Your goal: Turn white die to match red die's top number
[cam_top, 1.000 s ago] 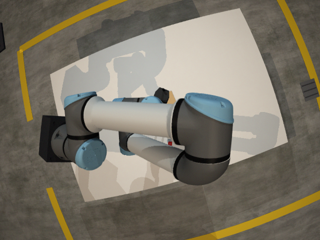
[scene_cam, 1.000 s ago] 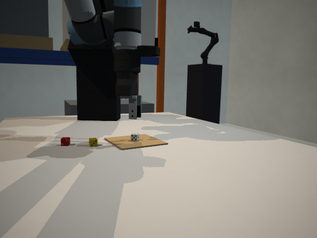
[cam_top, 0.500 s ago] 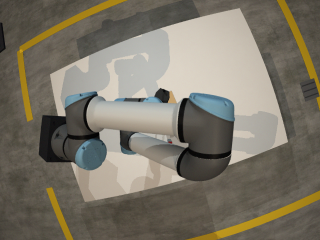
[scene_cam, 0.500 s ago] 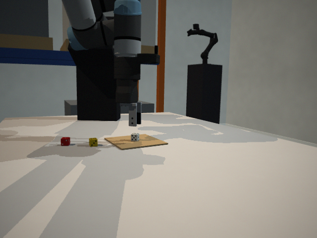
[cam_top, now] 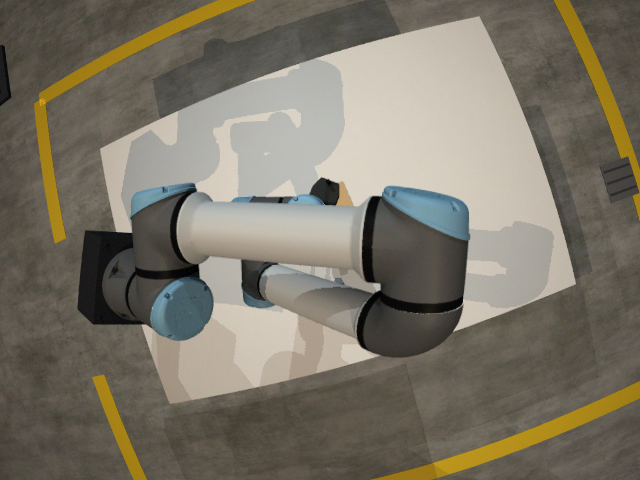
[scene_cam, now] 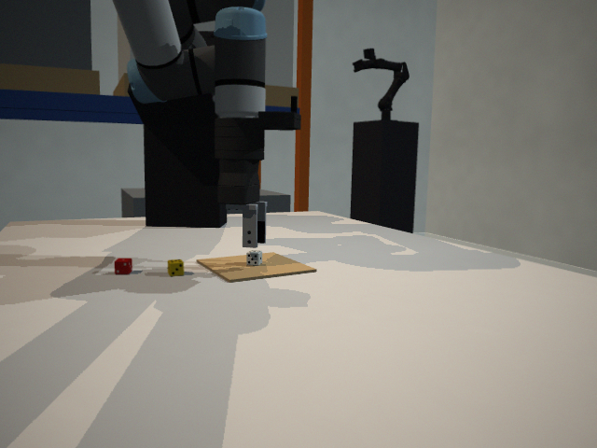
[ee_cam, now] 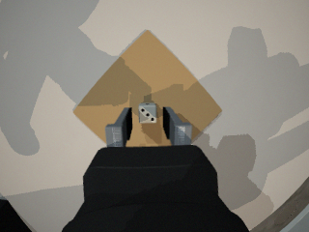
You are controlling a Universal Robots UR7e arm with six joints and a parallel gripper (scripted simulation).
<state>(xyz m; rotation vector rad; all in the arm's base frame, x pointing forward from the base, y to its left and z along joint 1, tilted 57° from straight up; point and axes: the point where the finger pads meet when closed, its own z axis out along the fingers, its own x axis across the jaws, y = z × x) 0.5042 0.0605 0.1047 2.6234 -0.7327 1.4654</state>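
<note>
The white die lies 40 mm below my hand. Also, from my hand: yellow die: 120 mm to the right, 40 mm below; then red die: 190 mm to the right, 40 mm below, 40 mm behind; then tan mat: 50 mm below.
</note>
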